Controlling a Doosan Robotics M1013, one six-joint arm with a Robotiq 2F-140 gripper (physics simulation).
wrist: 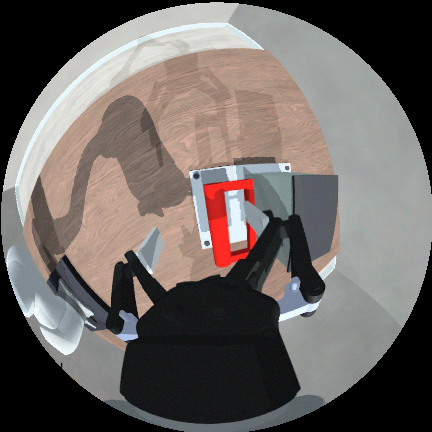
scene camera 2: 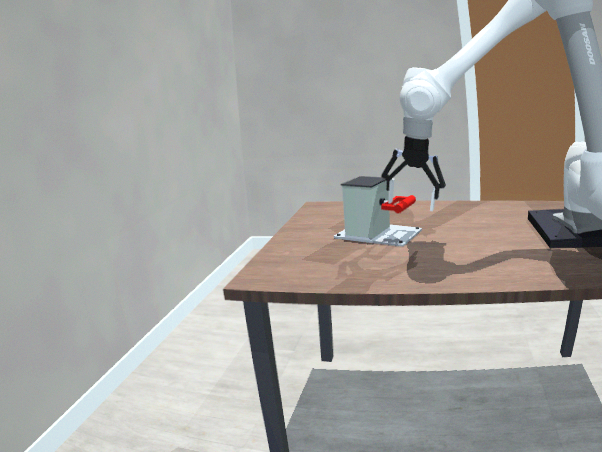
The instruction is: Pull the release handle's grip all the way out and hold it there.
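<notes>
The release handle's red grip (scene camera 2: 406,203) (wrist: 218,225) is the outer bar of a red rectangular loop on the right side of a pale green box (scene camera 2: 357,212) with a dark top. The box stands on a light metal base plate (scene camera 2: 412,232) (wrist: 198,212). My gripper (scene camera 2: 412,195) (wrist: 200,223) points down, open and empty, with its fingertips around the loop's height. One fingertip is near the box and overlaps the loop's inner bar in the wrist view. The other is out beyond the grip, on the robot's side. Contact with the loop cannot be told.
The box's dark top (scene camera 2: 364,181) (wrist: 315,215) is close beside the box-side finger. The wooden table (scene camera 2: 480,275) (wrist: 295,120) carries the box and the robot's black base plate (scene camera 2: 542,231) at the right. Arm shadows fall across the table.
</notes>
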